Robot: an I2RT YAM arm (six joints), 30 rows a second.
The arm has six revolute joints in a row. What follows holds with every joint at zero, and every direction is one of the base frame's.
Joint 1 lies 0.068 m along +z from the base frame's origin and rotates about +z.
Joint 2 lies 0.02 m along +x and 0.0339 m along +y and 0.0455 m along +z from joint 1 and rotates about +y.
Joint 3 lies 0.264 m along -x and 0.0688 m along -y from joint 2 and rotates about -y.
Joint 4 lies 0.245 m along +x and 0.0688 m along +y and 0.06 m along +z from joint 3 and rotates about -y.
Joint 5 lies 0.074 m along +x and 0.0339 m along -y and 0.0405 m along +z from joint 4 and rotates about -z.
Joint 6 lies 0.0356 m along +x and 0.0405 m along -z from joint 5 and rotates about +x.
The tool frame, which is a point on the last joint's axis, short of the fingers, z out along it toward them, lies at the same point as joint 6; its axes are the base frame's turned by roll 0, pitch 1.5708 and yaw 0 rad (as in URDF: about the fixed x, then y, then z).
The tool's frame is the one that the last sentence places.
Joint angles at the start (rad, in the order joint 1, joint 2, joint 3, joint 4, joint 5, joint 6):
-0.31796, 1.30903, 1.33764, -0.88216, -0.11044, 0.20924
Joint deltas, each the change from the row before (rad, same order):
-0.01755, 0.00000, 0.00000, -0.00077, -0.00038, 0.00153
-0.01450, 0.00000, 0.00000, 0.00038, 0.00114, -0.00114
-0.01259, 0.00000, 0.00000, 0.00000, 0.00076, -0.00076
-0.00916, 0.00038, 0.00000, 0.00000, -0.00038, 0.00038
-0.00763, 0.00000, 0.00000, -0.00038, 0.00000, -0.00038
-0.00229, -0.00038, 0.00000, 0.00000, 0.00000, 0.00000
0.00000, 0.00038, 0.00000, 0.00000, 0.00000, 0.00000
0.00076, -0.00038, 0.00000, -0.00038, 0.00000, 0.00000
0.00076, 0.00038, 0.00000, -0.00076, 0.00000, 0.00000
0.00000, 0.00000, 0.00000, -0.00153, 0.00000, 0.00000
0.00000, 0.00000, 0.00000, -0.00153, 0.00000, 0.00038
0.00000, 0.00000, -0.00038, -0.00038, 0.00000, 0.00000
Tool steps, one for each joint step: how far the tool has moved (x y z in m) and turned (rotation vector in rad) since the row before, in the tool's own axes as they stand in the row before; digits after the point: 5 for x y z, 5 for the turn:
-0.00090, -0.00455, -0.00050, 0.01076, -0.00300, 0.01476
-0.00087, -0.00379, -0.00041, 0.01010, -0.00377, 0.00968
-0.00072, -0.00329, -0.00035, 0.00862, -0.00289, 0.00867
-0.00053, -0.00237, -0.00012, 0.00544, -0.00154, 0.00729
-0.00040, -0.00199, -0.00021, 0.00485, -0.00128, 0.00538
-0.00012, -0.00058, -0.00019, 0.00135, -0.00087, 0.00168
-0.00001, -0.00001, 0.00013, 0.00008, 0.00037, 0.00004
0.00009, 0.00020, -0.00011, -0.00048, 0.00016, -0.00057
0.00012, 0.00017, 0.00015, -0.00024, 0.00127, -0.00045
0.00016, -0.00003, 0.00000, 0.00032, 0.00149, 0.00017
0.00016, -0.00003, 0.00000, 0.00032, 0.00149, 0.00055
0.00012, -0.00004, 0.00009, 0.00016, 0.00074, 0.00008

